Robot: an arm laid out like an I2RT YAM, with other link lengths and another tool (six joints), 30 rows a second.
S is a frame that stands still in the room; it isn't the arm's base.
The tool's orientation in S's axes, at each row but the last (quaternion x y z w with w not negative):
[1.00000 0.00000 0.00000 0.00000]
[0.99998 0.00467 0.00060 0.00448]
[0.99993 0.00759 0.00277 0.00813]
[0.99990 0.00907 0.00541 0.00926]
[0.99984 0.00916 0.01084 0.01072]
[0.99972 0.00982 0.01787 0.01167]
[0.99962 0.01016 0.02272 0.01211]
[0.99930 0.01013 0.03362 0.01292]
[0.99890 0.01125 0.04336 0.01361]
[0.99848 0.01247 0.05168 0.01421]
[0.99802 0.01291 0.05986 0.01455]
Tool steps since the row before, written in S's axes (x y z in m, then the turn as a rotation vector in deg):
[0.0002 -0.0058 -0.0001 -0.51 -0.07 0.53]
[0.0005 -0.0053 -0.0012 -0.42 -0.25 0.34]
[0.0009 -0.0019 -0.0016 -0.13 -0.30 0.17]
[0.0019 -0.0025 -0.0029 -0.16 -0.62 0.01]
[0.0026 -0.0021 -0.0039 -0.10 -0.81 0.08]
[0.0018 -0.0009 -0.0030 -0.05 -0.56 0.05]
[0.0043 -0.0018 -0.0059 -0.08 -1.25 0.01]
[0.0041 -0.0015 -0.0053 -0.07 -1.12 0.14]
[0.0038 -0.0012 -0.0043 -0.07 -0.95 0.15]
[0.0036 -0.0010 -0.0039 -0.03 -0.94 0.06]
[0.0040 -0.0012 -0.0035 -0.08 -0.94 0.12]
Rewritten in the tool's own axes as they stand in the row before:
[0.0002 0.0058 0.0001 -0.51 0.07 -0.53]
[0.0004 0.0053 0.0012 -0.42 0.25 -0.34]
[0.0009 0.0019 0.0016 -0.13 0.30 -0.17]
[0.0018 0.0025 0.0030 -0.17 0.62 0.00]
[0.0025 0.0021 0.0040 -0.11 0.81 -0.06]
[0.0017 0.0009 0.0031 -0.06 0.56 -0.04]
[0.0040 0.0017 0.0061 -0.11 1.25 0.02]
[0.0037 0.0014 0.0056 -0.08 1.12 -0.12]
[0.0034 0.0012 0.0046 -0.08 0.95 -0.13]
[0.0032 0.0010 0.0043 -0.05 0.94 -0.04]
[0.0035 0.0012 0.0040 -0.09 0.94 -0.10]

